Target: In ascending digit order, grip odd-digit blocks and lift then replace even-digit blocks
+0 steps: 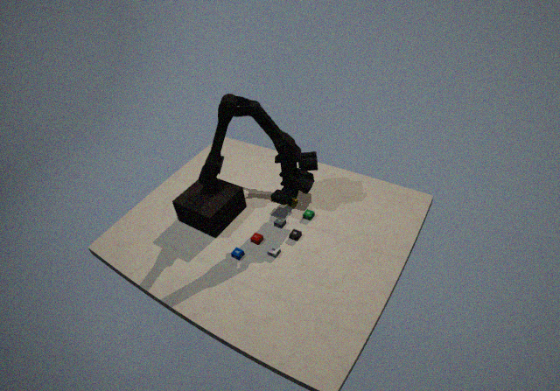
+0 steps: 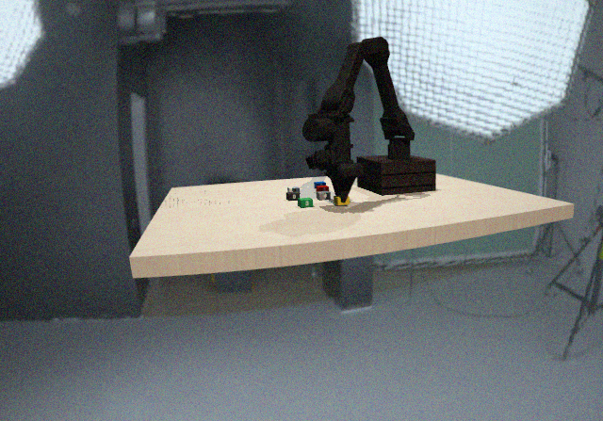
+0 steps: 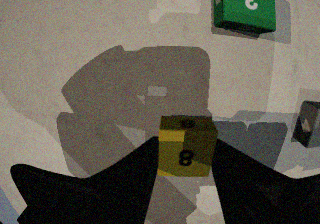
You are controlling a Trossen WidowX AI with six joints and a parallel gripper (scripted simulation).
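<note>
The blue block is 2 cm ahead of my gripper tip and 31 cm to the right of it. Also, from my gripper tip: red block: 2 cm ahead, 22 cm to the right; then white block: 12 cm ahead, 22 cm to the right; then grey block: 3 cm ahead, 11 cm to the right.
</note>
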